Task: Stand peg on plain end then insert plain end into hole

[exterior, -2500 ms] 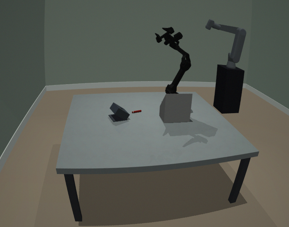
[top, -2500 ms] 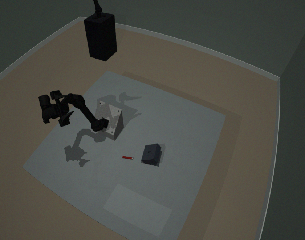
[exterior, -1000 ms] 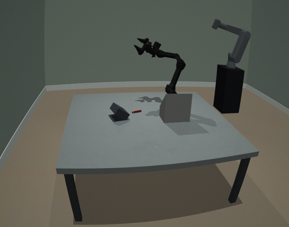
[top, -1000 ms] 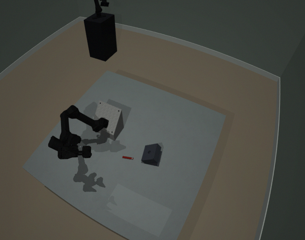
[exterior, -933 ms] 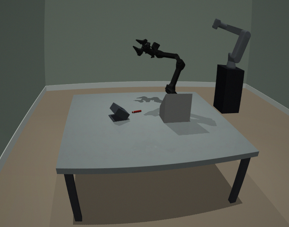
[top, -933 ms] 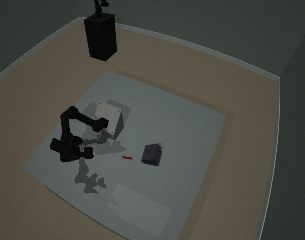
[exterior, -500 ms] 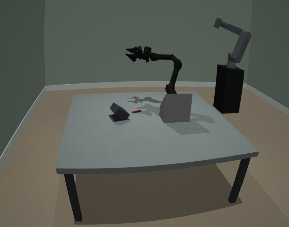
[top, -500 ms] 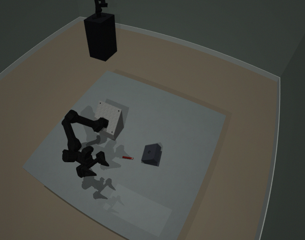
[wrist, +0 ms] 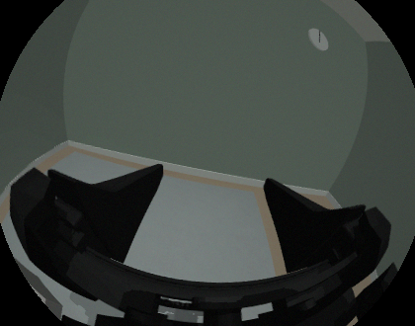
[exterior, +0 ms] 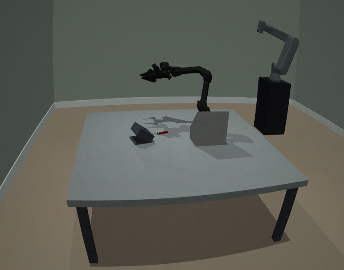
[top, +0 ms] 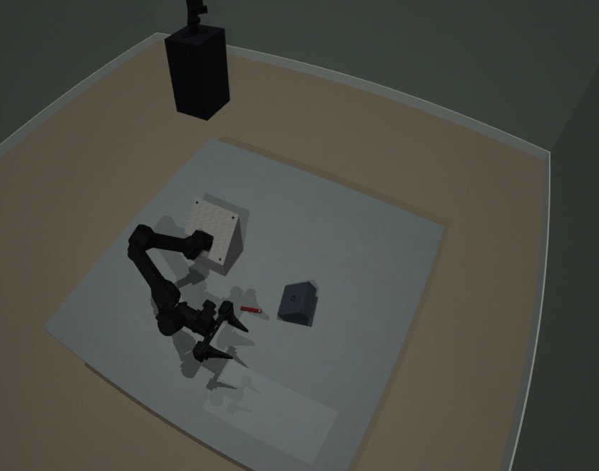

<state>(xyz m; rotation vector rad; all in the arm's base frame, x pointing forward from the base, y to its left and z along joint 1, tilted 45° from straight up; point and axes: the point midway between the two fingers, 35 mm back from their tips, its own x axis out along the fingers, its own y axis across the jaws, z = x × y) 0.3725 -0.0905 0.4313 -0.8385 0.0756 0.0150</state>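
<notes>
The red peg lies 120 mm behind my gripper tip, 250 mm to the left of it and 350 mm below it. From my gripper tip the other things lie so: sloped panel (10 mm ahead, 340 mm to the left, 300 mm below).
</notes>
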